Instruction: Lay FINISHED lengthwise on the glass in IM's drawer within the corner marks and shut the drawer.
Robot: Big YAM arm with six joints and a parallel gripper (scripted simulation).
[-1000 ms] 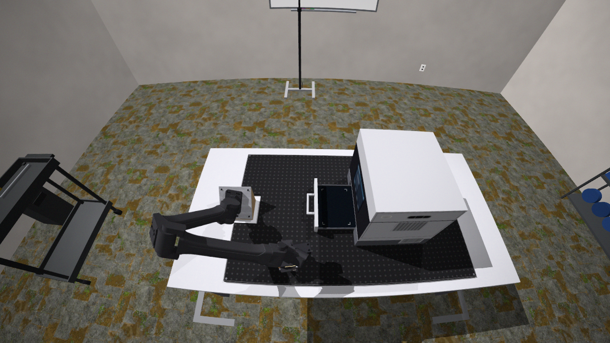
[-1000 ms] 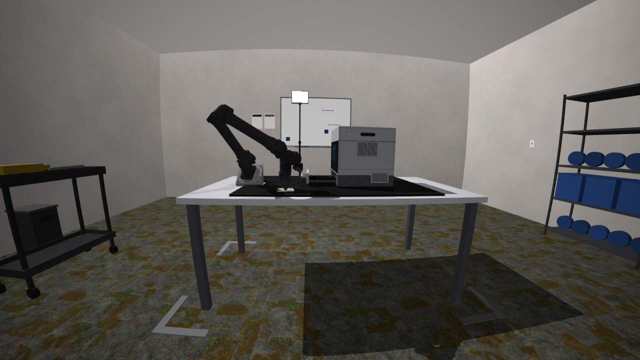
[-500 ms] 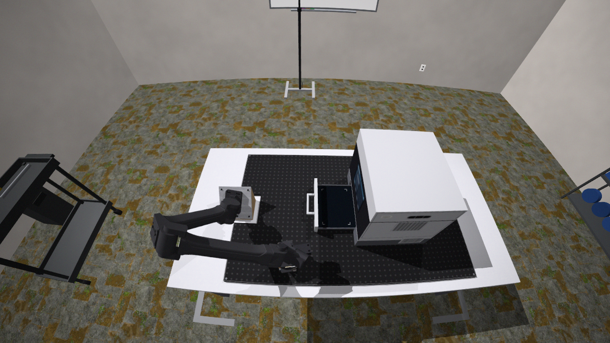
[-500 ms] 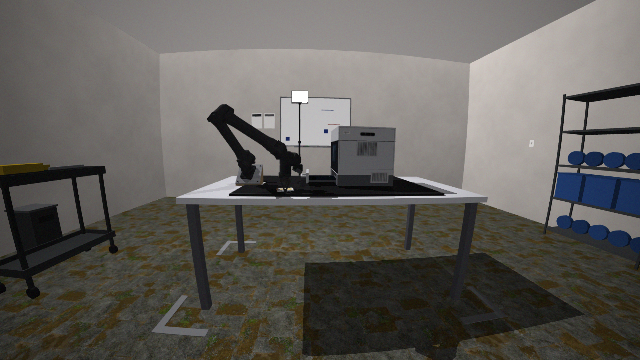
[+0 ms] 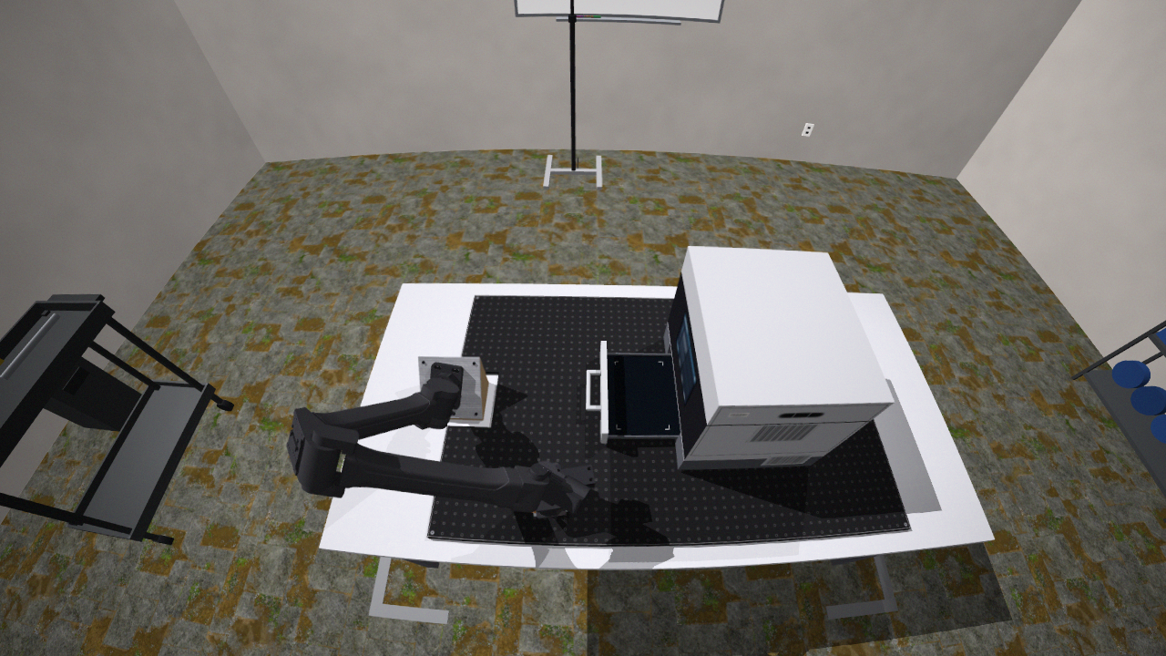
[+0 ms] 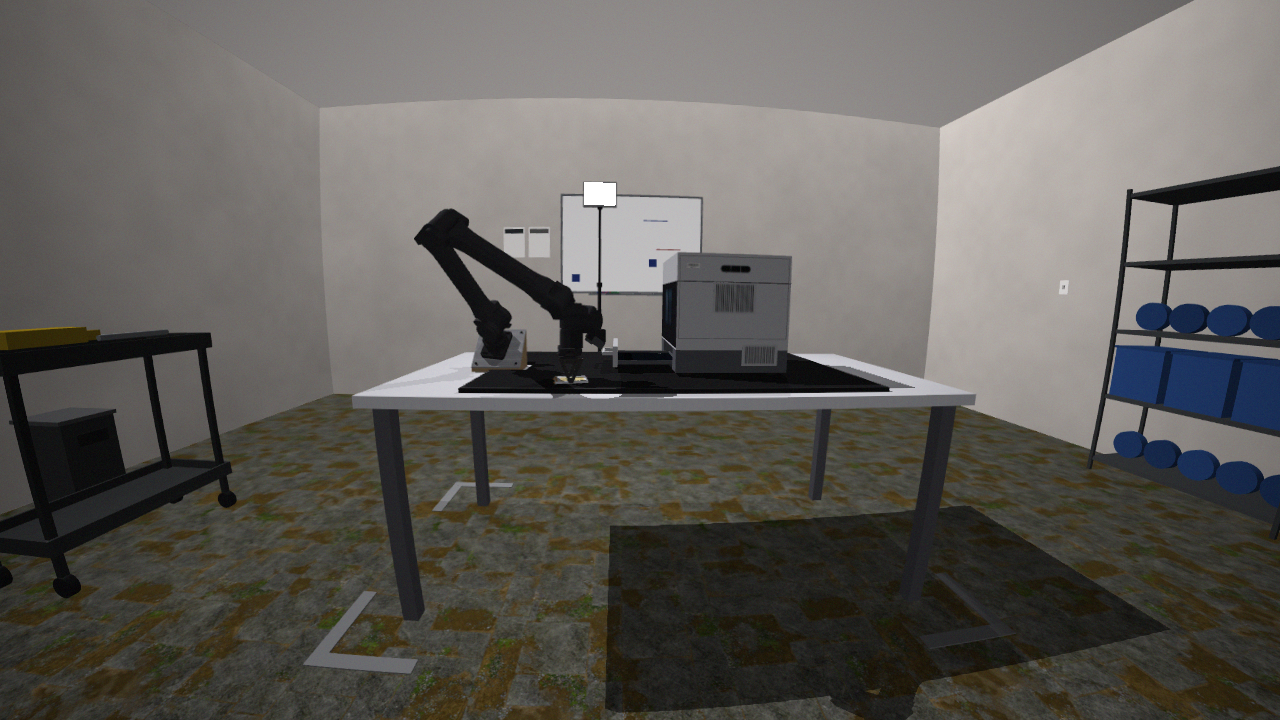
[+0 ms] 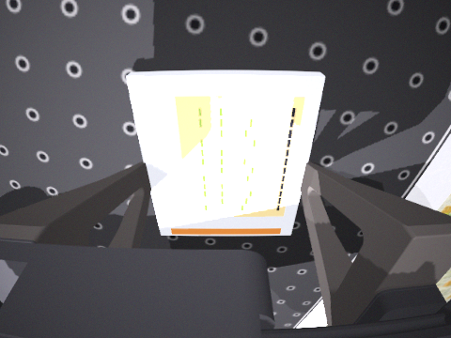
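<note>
The finished cassette is 1 cm below my hand and 1 cm behind it. Also, from my hand: imager drawer: 30 cm to the left, 22 cm ahead, 3 cm above.
</note>
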